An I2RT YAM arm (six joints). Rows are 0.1 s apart.
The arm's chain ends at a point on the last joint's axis. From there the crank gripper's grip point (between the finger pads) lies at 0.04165 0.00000 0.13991 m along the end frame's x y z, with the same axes.
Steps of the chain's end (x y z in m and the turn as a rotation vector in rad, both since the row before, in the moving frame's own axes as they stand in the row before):
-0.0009 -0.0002 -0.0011 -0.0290 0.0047 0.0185
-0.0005 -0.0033 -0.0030 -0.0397 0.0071 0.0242
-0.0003 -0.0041 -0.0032 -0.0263 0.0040 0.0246
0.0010 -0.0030 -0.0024 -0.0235 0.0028 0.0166
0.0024 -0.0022 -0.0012 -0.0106 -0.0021 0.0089
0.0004 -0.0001 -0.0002 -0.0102 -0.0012 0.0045
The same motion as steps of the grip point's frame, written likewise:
-0.0003 0.0046 -0.0014 -0.0290 0.0047 0.0185
0.0004 0.0033 -0.0034 -0.0397 0.0071 0.0242
0.0002 0.0006 -0.0034 -0.0263 0.0040 0.0246
0.0014 0.0010 -0.0026 -0.0235 0.0028 0.0166
0.0021 -0.0003 -0.0011 -0.0106 -0.0021 0.0089
0.0002 0.0015 -0.0002 -0.0102 -0.0012 0.0045

